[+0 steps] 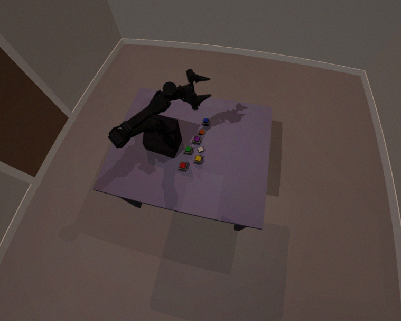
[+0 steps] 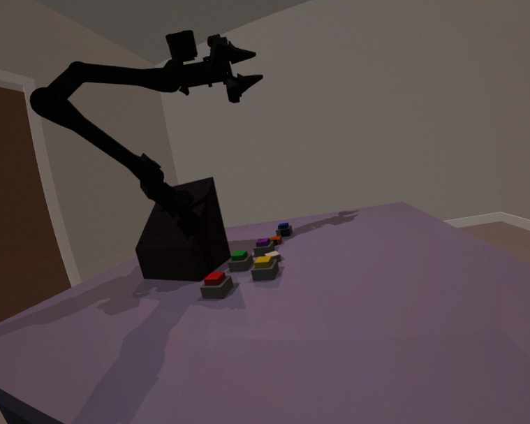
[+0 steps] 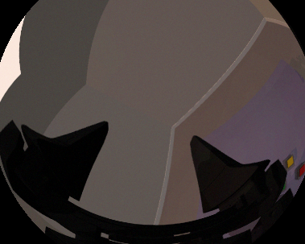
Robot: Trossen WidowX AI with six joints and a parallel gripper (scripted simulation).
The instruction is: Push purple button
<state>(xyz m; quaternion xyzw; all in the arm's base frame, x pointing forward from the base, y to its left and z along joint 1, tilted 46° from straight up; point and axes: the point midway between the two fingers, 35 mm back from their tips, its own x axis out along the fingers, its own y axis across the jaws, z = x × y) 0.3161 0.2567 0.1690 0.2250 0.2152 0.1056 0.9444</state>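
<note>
Right now the purple button is 480 mm below my gripper tip, 90 mm behind it and 20 mm to the right of it. From my gripper tip the other things lie so: green button 480 mm below, 120 mm behind, 110 mm to the right; then blue button 480 mm below, 140 mm to the left, 70 mm behind; then yellow button 480 mm below, 160 mm to the right, 40 mm behind.
</note>
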